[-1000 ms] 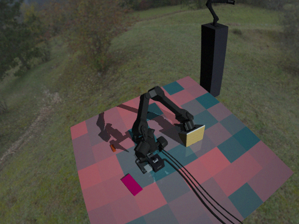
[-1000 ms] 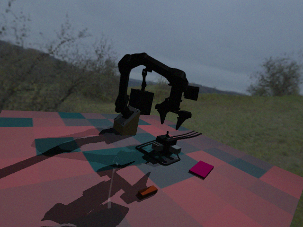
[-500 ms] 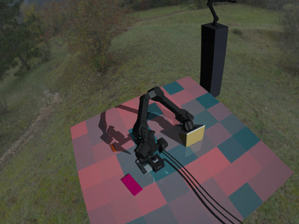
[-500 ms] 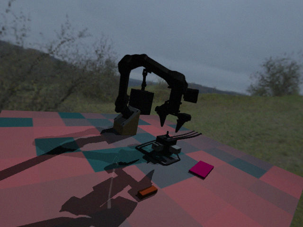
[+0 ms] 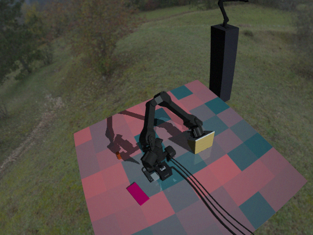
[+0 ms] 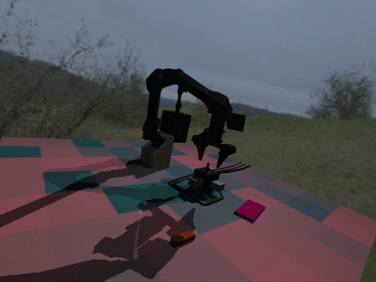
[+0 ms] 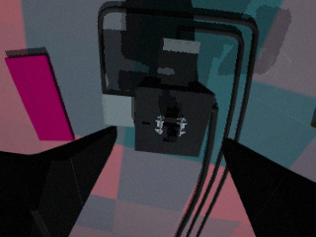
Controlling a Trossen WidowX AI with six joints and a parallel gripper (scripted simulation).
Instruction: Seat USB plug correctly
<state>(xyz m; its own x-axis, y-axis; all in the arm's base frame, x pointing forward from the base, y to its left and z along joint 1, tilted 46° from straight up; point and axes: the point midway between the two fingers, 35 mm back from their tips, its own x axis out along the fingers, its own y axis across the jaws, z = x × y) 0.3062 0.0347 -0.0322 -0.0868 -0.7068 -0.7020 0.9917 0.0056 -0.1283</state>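
My gripper tip is 20 mm above the black USB plug. The rest, counted from my gripper tip: orange block (280 mm to the right, 210 mm ahead, 100 mm below); flat magenta slab (200 mm ahead, 100 mm below, 50 mm to the left); white-framed socket (40 mm below, 10 mm to the left).
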